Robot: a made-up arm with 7 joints. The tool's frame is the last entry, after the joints. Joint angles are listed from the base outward. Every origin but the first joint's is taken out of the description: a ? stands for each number. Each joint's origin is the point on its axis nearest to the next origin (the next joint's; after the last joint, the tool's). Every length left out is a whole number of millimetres.
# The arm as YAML. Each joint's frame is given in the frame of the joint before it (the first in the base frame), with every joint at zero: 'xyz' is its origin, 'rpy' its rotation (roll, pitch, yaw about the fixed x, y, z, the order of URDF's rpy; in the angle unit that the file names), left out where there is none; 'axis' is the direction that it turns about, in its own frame. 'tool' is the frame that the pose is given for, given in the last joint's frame.
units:
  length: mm
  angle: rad
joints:
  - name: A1
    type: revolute
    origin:
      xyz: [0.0, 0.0, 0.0]
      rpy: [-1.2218, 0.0, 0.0]
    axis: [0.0, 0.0, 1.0]
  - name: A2
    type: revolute
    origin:
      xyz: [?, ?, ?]
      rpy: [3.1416, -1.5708, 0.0]
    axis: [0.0, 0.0, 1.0]
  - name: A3
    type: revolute
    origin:
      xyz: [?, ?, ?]
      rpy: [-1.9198, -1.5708, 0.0]
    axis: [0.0, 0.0, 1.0]
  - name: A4
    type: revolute
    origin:
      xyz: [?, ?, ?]
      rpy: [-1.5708, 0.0, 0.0]
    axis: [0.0, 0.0, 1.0]
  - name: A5
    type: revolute
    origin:
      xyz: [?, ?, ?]
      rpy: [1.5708, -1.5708, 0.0]
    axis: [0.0, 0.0, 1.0]
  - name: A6
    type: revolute
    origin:
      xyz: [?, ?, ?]
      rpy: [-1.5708, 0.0, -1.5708]
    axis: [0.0, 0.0, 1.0]
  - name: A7
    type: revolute
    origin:
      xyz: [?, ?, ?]
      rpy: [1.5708, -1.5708, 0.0]
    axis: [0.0, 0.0, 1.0]
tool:
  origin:
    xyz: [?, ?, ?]
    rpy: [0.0, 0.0, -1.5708]
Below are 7 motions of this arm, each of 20 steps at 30 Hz.
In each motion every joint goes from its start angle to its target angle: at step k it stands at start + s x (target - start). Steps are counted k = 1, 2, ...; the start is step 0. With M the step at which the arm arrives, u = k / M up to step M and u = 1 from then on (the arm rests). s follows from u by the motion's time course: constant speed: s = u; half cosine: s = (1 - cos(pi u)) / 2; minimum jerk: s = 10 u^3 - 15 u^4 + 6 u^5.
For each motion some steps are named. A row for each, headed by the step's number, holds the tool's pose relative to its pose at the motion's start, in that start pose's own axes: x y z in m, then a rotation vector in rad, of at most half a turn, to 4 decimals.
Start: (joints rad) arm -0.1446 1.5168 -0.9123 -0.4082 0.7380 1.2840 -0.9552
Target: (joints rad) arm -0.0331 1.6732 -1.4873 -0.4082 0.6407 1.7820 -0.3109
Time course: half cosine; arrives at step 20
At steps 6, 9, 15, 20:
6: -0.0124 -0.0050 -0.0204 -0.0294 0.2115 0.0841
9: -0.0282 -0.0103 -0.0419 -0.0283 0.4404 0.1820
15: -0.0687 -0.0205 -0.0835 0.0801 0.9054 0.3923
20: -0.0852 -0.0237 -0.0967 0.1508 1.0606 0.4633

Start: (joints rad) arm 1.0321 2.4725 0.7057 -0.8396 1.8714 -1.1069 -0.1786
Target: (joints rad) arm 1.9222 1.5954 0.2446 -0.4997 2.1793 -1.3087 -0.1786
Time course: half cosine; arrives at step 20
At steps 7, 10, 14, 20:
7: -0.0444 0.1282 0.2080 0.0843 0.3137 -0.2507
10: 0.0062 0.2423 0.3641 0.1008 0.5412 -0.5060
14: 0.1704 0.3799 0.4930 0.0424 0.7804 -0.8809
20: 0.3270 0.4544 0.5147 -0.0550 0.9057 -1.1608

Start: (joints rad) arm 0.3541 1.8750 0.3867 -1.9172 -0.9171 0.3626 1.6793
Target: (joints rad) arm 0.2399 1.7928 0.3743 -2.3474 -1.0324 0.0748 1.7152
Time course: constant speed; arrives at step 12
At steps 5, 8, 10, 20:
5: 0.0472 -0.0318 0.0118 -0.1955 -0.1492 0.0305
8: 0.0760 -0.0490 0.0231 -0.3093 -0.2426 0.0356
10: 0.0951 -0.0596 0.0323 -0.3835 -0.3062 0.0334
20: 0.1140 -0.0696 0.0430 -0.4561 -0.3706 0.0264

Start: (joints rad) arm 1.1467 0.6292 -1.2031 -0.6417 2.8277 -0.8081 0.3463
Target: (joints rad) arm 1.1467 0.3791 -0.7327 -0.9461 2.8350 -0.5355 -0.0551
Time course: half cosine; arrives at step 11
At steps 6, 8, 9, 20:
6: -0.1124 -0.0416 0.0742 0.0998 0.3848 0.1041
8: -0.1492 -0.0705 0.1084 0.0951 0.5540 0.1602
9: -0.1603 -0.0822 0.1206 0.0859 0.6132 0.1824
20: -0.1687 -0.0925 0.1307 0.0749 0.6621 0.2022

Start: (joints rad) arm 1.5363 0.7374 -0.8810 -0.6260 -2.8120 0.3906 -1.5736
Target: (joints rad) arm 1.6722 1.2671 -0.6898 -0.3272 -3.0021 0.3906 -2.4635
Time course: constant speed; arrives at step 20
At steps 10, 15, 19, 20:
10: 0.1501 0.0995 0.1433 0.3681 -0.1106 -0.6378
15: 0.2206 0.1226 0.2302 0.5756 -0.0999 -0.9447
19: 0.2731 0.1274 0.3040 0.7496 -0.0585 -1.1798
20: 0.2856 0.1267 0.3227 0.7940 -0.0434 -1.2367

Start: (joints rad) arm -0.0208 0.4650 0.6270 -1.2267 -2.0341 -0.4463 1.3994
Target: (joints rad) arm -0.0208 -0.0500 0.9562 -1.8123 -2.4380 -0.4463 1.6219
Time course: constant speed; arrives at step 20
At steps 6, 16, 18, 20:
6: 0.0266 -0.0197 0.0200 0.1001 -0.0275 0.0698
16: 0.0555 -0.0431 0.0753 0.2857 0.0097 0.1756
18: 0.0595 -0.0473 0.0892 0.3233 0.0293 0.1940
20: 0.0633 -0.0515 0.1039 0.3605 0.0526 0.2110

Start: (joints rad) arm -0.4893 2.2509 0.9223 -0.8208 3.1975 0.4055 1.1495
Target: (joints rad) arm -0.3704 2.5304 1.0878 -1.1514 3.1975 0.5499 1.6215
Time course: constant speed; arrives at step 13
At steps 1, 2, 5, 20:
1: -0.0124 0.0125 -0.0133 0.0497 0.0266 0.0287
2: -0.0247 0.0257 -0.0259 0.1006 0.0510 0.0576
5: -0.0613 0.0687 -0.0601 0.2606 0.1118 0.1442
20: -0.1532 0.2043 -0.1190 0.7281 0.1777 0.3663

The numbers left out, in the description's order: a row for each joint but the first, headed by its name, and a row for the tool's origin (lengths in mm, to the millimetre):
A2: 0.0 0.0 0.0
A3: -119.0 -326.0 0.0
A4: 39.0 0.0 0.0
A5: -40.0 334.0 0.0
A6: 0.0 0.0 0.0
A7: 0.0 0.0 0.0
tool: 0.0 0.0 0.0

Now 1 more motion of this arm.
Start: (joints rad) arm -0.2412 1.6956 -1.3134 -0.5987 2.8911 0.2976 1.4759
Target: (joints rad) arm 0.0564 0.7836 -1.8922 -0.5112 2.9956 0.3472 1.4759
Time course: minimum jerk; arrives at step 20
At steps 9, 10, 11, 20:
9: 0.0803 0.2365 -0.0849 0.4207 -0.2010 -0.1242
10: 0.1007 0.2927 -0.0890 0.5165 -0.2414 -0.1554
11: 0.1211 0.3487 -0.0875 0.6122 -0.2791 -0.1874
20: 0.2032 0.5810 -0.0202 1.0291 -0.4049 -0.3311

